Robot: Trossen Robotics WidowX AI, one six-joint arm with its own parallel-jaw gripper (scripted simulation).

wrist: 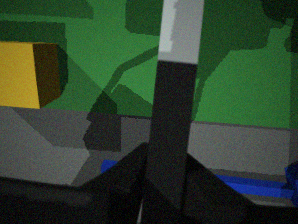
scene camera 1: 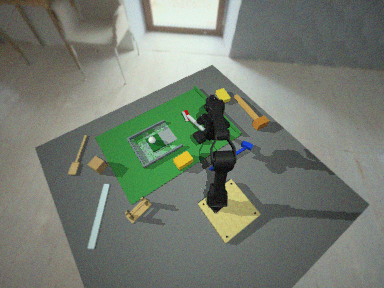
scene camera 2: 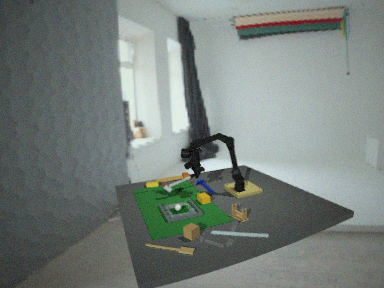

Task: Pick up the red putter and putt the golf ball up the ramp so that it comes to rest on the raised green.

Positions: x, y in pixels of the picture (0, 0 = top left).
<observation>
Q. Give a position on a green mat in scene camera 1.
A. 136, 181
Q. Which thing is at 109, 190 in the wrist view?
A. My gripper.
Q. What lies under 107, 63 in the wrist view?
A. A green mat.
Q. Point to a green mat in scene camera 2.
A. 149, 201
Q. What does my gripper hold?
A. A red putter.
</observation>
